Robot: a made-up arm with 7 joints. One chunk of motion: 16 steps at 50 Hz.
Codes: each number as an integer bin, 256 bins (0 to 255) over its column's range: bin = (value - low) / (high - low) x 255, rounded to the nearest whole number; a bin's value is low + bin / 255 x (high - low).
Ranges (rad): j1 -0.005..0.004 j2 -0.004..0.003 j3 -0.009..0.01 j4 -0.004..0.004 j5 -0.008..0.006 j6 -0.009..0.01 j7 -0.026..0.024
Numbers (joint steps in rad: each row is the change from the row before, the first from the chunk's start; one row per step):
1: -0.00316 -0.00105 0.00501 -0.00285 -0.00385 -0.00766 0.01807
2: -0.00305 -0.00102 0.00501 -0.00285 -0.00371 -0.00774 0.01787
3: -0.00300 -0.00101 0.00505 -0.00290 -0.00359 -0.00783 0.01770
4: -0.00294 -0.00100 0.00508 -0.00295 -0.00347 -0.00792 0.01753
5: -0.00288 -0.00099 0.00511 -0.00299 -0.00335 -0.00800 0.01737
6: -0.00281 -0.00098 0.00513 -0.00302 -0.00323 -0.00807 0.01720
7: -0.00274 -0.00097 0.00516 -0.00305 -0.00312 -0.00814 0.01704
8: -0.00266 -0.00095 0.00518 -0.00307 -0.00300 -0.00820 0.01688
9: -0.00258 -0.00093 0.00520 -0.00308 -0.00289 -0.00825 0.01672
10: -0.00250 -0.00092 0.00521 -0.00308 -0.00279 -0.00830 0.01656
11: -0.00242 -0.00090 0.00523 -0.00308 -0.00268 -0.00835 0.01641
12: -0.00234 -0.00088 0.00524 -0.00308 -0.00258 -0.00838 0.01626
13: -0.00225 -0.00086 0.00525 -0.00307 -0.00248 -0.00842 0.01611
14: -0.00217 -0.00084 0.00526 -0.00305 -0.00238 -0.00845 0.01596
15: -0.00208 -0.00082 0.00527 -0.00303 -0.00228 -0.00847 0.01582
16: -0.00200 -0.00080 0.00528 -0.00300 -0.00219 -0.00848 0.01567
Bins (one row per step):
1: 52 107 188 37 76 18 225
2: 55 109 188 37 78 17 224
3: 57 109 189 35 80 16 223
4: 58 109 189 33 83 14 222
5: 60 110 189 32 85 13 221
6: 62 110 190 31 87 12 220
7: 64 110 190 30 89 12 220
8: 66 111 190 30 91 11 219
9: 69 112 191 29 93 10 218
10: 71 112 191 29 95 9 217
11: 73 113 191 29 97 9 216
12: 75 114 191 29 99 8 216
13: 78 114 191 30 101 8 215
14: 80 115 191 30 102 7 214
15: 83 116 192 31 104 7 213
16: 85 117 192 32 106 7 213

